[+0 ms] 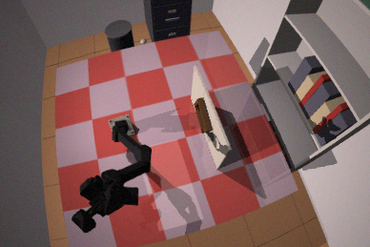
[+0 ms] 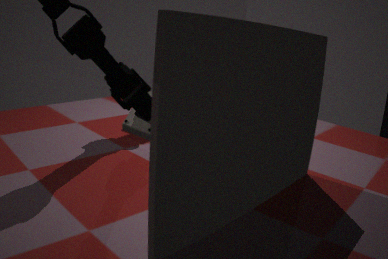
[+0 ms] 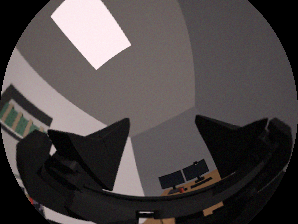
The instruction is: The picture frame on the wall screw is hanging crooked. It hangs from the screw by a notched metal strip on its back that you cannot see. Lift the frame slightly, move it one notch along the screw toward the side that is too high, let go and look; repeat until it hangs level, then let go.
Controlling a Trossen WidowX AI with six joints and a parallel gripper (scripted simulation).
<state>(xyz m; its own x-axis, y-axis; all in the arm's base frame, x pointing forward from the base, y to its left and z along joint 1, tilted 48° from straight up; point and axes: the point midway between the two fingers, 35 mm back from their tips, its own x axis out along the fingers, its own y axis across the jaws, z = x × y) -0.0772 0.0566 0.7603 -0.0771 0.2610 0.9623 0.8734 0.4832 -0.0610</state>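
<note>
Now: the brown picture frame 47 cm ahead of my gripper tip, 44 cm to the left of it and 48 cm below it. Also, from my gripper tip: cream wall panel (48 cm ahead, 42 cm to the left, 50 cm below).
</note>
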